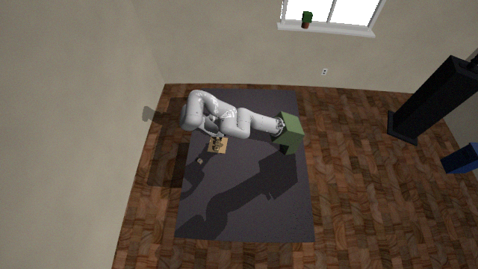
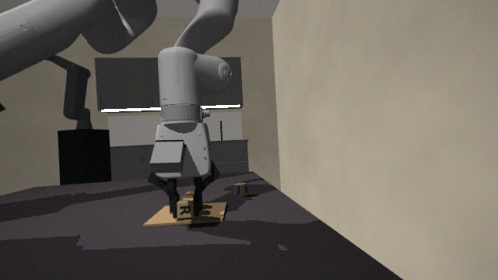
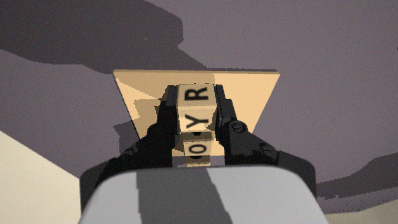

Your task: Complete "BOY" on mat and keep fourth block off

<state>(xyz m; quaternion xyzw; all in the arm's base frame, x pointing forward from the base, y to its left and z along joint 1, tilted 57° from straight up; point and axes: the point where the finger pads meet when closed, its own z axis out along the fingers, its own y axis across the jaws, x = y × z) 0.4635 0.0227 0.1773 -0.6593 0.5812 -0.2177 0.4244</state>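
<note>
Right now the tan mat is 2 cm behind my hand, 4 cm to the left of it and 3 cm below it.
</note>
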